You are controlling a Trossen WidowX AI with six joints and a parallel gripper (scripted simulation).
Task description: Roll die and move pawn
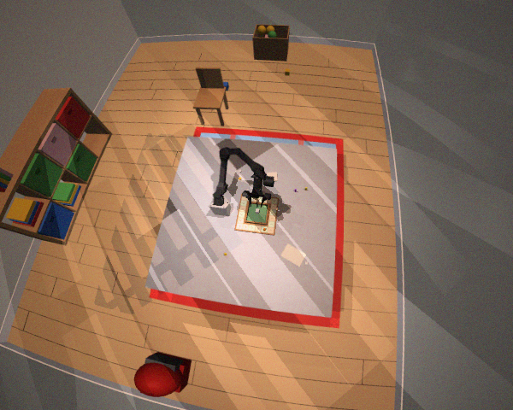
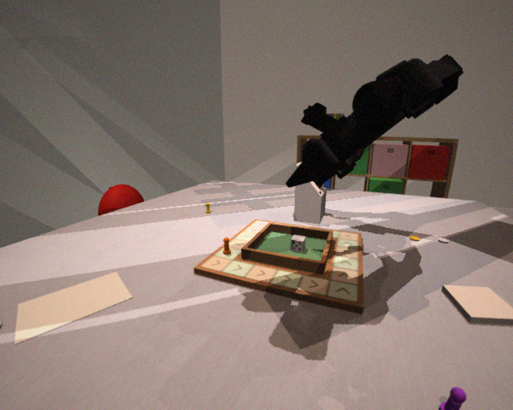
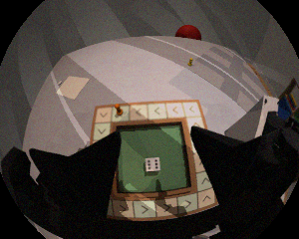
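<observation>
Right now the orange pawn is 130 mm below my gripper tip, 110 mm to the right of it and 70 mm ahead of it. Round my gripper tip: grey die: 120 mm below, 20 mm to the left; then green tray: 150 mm below; then purple pawn: 260 mm ahead, 230 mm to the left, 140 mm below.
</observation>
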